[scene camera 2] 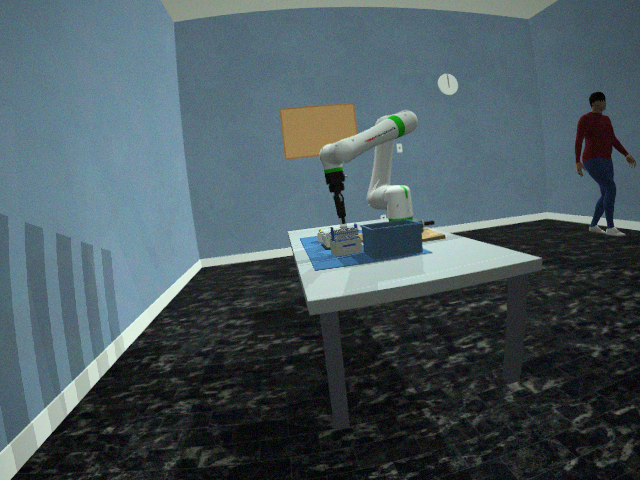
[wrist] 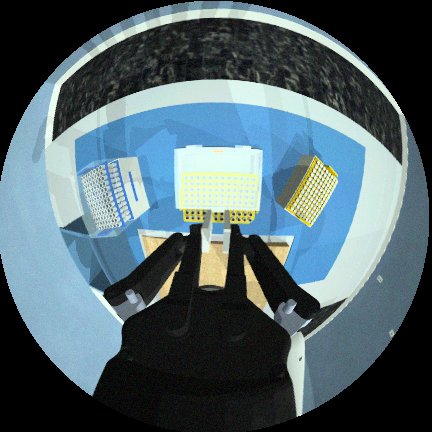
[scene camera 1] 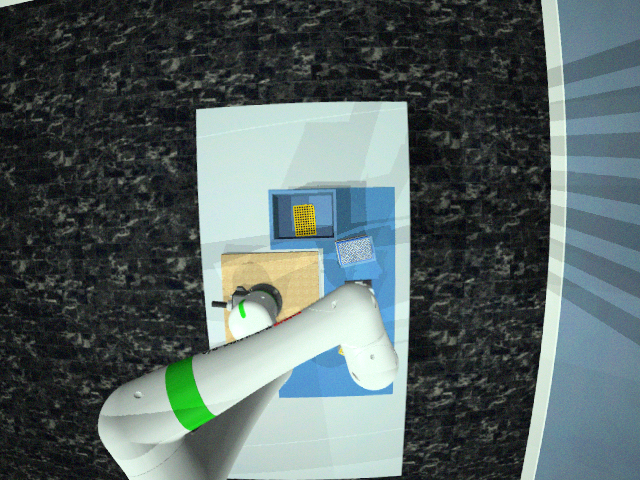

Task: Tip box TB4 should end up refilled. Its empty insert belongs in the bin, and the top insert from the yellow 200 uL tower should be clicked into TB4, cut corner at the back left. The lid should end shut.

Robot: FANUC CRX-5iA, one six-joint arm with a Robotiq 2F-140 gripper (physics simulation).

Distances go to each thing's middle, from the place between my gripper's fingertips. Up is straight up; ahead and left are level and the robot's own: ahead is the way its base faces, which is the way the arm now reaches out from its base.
My hand is 6 cm short of the clear lid [wrist: 216, 178] and 1 cm to the right of it. Also, from my hand: blue-and-white tip rack [scene camera 1: 359, 249] (21 cm to the left, 2 cm ahead, 1 cm below); then blue bin [scene camera 1: 324, 201] (31 cm to the left, 17 cm behind, 1 cm below).
